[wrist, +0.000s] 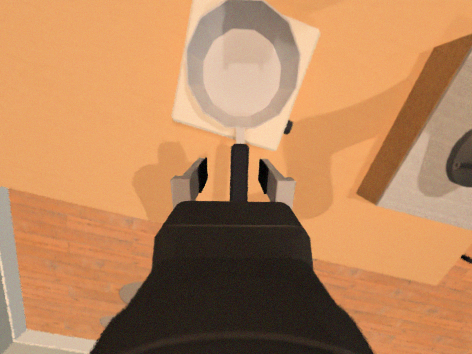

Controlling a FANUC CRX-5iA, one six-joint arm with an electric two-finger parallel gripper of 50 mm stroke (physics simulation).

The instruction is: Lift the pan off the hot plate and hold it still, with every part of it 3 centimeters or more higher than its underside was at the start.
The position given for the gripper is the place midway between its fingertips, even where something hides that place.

In view: the gripper (233, 169) and a grey pan (242, 70).
